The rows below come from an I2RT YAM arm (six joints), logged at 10 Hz.
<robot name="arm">
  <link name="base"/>
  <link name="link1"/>
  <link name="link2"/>
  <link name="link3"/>
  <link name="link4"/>
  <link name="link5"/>
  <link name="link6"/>
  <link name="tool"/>
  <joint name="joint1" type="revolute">
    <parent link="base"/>
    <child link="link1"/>
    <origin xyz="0 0 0.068"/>
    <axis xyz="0 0 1"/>
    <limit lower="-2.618" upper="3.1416"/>
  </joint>
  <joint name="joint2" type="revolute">
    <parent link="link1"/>
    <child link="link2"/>
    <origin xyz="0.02 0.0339 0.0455"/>
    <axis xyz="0 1 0"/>
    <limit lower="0" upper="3.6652"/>
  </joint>
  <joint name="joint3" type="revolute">
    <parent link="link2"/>
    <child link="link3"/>
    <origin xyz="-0.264 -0.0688 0"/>
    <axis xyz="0 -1 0"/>
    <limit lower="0" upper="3.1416"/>
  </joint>
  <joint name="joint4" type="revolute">
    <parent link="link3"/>
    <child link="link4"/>
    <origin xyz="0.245 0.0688 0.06"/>
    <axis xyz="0 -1 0"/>
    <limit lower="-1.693" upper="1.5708"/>
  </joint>
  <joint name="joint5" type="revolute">
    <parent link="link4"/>
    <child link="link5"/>
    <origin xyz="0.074 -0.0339 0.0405"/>
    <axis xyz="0 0 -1"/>
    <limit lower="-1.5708" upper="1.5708"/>
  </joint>
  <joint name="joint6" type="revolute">
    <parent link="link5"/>
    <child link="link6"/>
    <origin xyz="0.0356 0 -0.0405"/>
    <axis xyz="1 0 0"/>
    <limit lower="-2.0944" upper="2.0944"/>
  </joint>
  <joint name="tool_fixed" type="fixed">
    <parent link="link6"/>
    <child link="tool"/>
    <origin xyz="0 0 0" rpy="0 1.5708 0"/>
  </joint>
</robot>
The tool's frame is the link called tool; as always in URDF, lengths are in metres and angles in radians.
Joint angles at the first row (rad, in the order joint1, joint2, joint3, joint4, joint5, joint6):
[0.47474 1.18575 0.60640 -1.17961 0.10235 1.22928]
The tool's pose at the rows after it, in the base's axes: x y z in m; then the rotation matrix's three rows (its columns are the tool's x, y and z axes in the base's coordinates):
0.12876 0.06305 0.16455; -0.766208 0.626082 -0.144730; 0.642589 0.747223 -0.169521; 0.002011 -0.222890 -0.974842
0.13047 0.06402 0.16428; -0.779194 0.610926 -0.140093; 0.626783 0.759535 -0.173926; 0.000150 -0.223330 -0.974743
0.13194 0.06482 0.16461; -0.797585 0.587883 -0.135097; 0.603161 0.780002 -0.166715; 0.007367 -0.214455 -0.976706
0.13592 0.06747 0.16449; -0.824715 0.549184 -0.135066; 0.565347 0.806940 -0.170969; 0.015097 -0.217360 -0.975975
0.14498 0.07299 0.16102; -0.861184 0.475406 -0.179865; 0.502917 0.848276 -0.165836; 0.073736 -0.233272 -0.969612
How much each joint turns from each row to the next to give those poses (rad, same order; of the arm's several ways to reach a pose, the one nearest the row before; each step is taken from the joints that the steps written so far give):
[0.00154 0.03895 0.01246 0.00607 -0.01795 -0.04651]
[0.00193 0.00861 0.00433 0.00615 0.00567 -0.01782]
[-0.00073 0.00283 0.00399 0.00692 -0.00397 -0.03221]
[0.00415 0.02330 0.01422 0.00668 0.00297 -0.04285]
[-0.00120 0.07352 0.03235 0.00331 -0.02509 -0.08198]

